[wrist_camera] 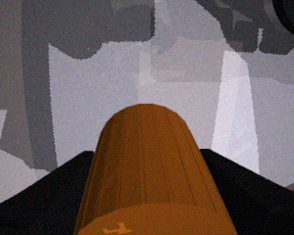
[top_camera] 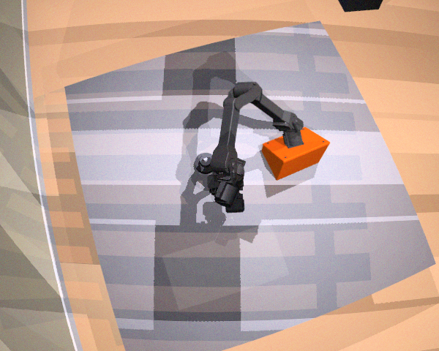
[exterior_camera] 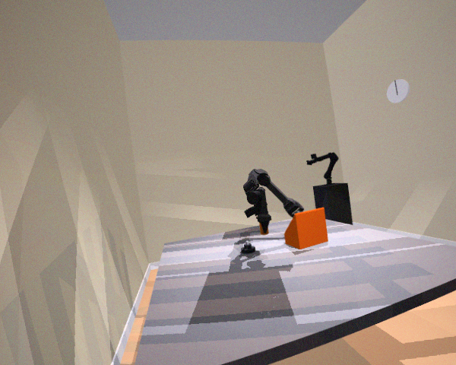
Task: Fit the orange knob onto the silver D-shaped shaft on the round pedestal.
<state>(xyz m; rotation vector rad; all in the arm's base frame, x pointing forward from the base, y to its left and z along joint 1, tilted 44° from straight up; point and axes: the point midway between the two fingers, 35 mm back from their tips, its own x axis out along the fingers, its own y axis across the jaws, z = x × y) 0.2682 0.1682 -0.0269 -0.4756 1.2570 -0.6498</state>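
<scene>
Right now my gripper tip is 18 cm to the left of the dark round pedestal, 11 cm above it and 6 cm short of it. Also, from my gripper tip: orange knob: 3 cm above.
</scene>
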